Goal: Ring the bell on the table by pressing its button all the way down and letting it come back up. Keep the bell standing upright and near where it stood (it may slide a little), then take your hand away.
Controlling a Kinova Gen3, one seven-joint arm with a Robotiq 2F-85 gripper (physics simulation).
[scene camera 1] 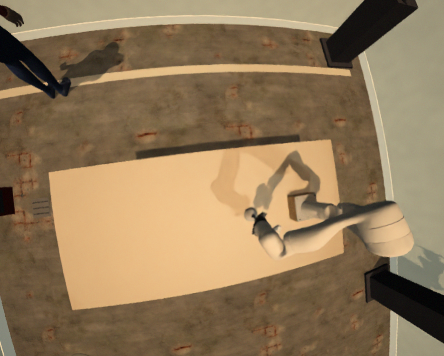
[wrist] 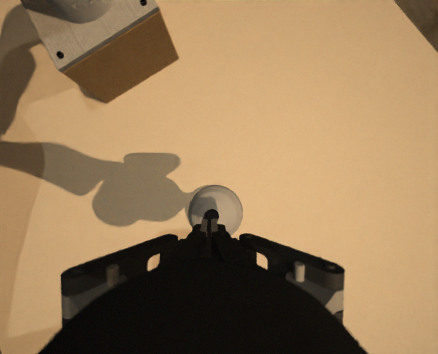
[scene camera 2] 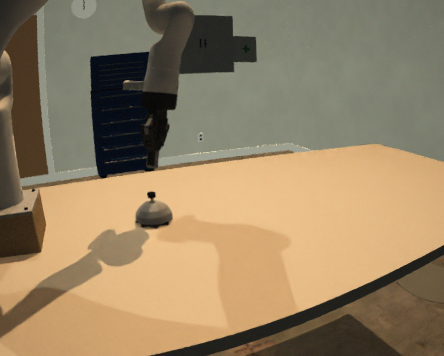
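Seen in the pictures: gripper, fingertip midpoint: (scene camera 1: 256,219) (wrist: 209,229) (scene camera 2: 151,167); arm's base, origin of the base link: (scene camera 1: 307,208) (scene camera 2: 4,202).
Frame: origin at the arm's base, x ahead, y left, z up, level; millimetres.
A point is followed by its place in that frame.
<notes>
A silver-grey dome bell (scene camera 1: 250,214) @[x 347, y -32, z -47 mm] (scene camera 2: 154,214) @[x 330, y -56, z -61 mm] (wrist: 231,207) @[x 341, y 5, z -53 mm] stands upright on the pale table (scene camera 1: 150,230) @[x 930, y -46, z -91 mm] (scene camera 2: 325,200) @[x 748, y -112, z -90 mm] (wrist: 325,125) @[x 316, y 199, z -90 mm]. Its black button (scene camera 2: 151,194) @[x 334, y -29, z -26 mm] (wrist: 212,214) @[x 334, y -18, z -24 mm] stands up on its short stem at the top of the dome. My gripper (scene camera 2: 152,166) @[x 342, y -20, z 30 mm] (wrist: 209,229) @[x 342, y -20, z 30 mm] is shut and empty. It points down above the bell, with a clear gap between its fingertips and the button in scene camera 2. In the wrist view the fingertips cover the near part of the dome.
The arm's base block (scene camera 1: 301,207) @[x 46, y -16, z 11 mm] (scene camera 2: 22,230) @[x 44, y -83, z -38 mm] (wrist: 125,57) @[x 76, y -5, z -35 mm] stands on the table near the bell. Shadows of the arm lie across the table. A person (scene camera 1: 30,62) stands on the floor beyond the table. Dark pillars (scene camera 1: 367,30) (scene camera 1: 405,295) stand off the table's right end.
</notes>
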